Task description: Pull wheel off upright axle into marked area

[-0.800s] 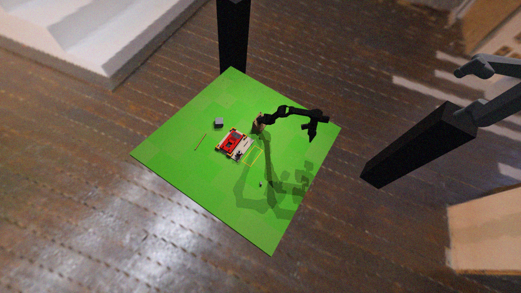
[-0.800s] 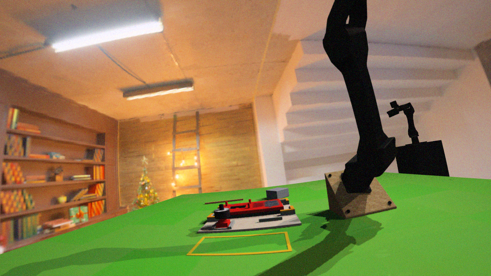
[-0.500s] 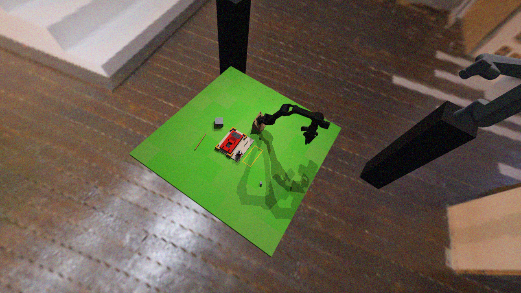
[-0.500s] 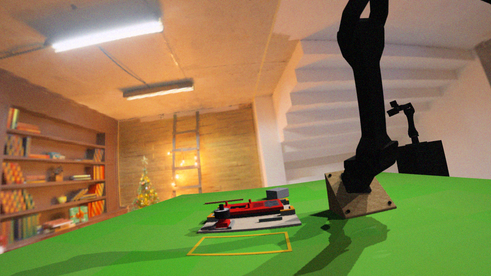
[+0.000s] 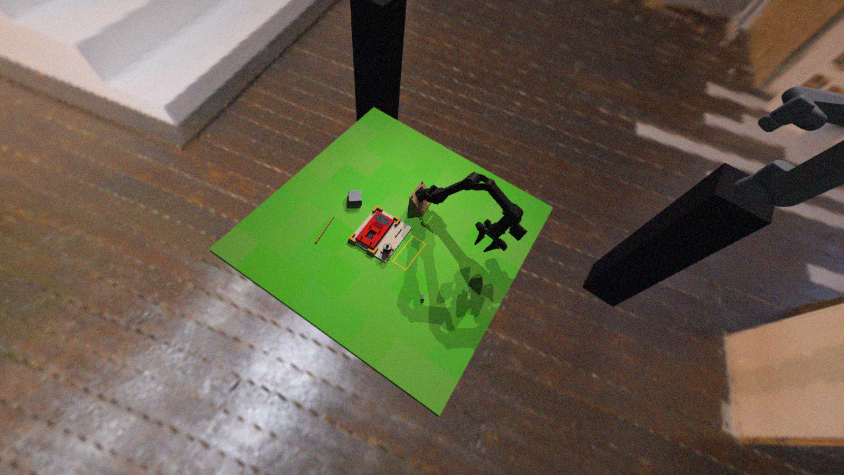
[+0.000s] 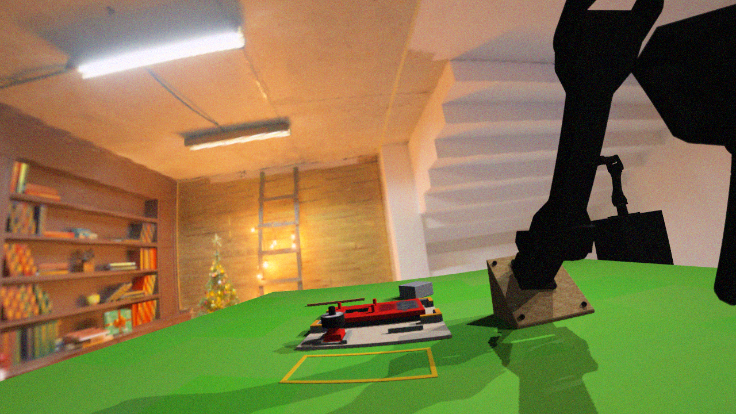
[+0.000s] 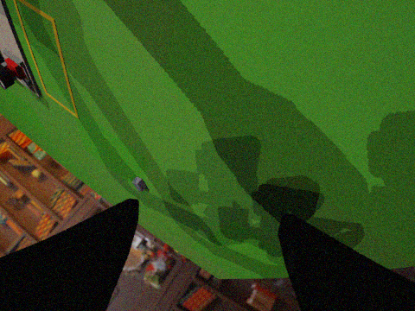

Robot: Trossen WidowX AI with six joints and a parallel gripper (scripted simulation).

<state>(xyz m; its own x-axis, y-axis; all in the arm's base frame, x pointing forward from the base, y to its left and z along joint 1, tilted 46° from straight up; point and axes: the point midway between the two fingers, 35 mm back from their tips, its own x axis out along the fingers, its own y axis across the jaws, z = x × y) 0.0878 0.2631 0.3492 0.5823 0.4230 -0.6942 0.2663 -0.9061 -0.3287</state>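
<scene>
Now: the grey base plate 20 cm ahead of my gripper tip, 47 cm to the right of it and 10 cm below it. Also, from my gripper tip: grey cube: 12 cm ahead, 71 cm to the right, 9 cm below.
</scene>
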